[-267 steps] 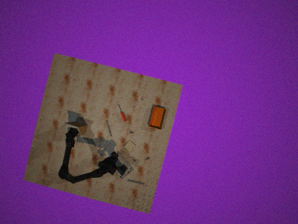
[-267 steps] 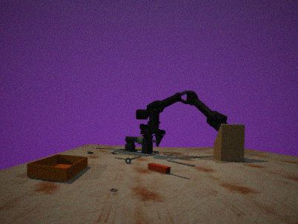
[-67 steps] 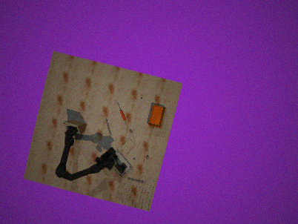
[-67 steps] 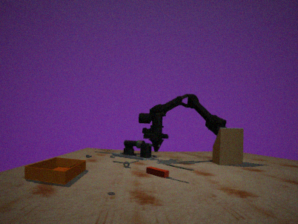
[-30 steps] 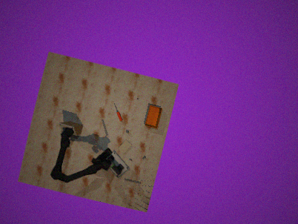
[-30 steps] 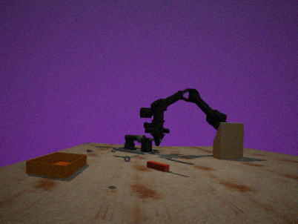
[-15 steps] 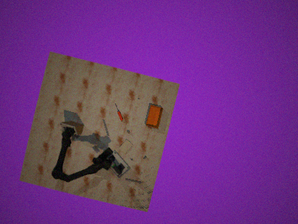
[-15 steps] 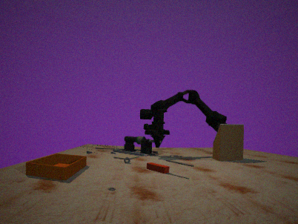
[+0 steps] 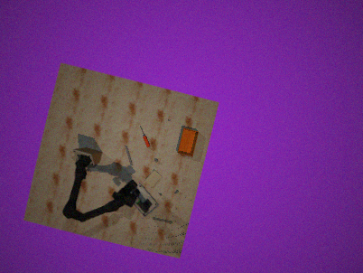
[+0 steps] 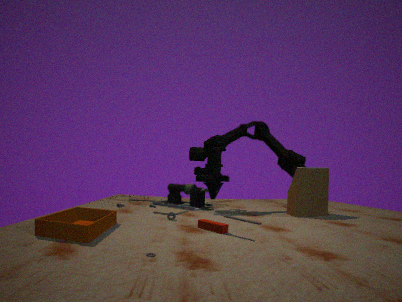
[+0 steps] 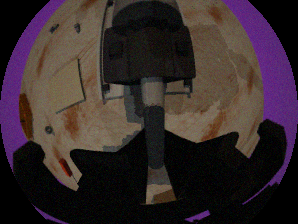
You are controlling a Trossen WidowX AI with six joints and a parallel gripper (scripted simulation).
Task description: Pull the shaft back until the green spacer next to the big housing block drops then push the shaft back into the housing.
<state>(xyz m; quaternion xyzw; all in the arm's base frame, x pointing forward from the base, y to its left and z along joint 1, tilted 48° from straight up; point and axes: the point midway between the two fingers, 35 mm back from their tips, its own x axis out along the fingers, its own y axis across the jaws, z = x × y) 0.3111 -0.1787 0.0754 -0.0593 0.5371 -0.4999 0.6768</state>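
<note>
Now: the shaft 60 mm ahead of my gripper tip, 40 mm to the right of it and 30 mm above it. Also, from my gripper tip: red-handled screwdriver 30 mm ahead, 410 mm to the left, 40 mm below; green spacer 100 mm ahead, 80 mm to the right, 30 mm above; orange tray 380 mm ahead, 430 mm to the left, 40 mm below.
</note>
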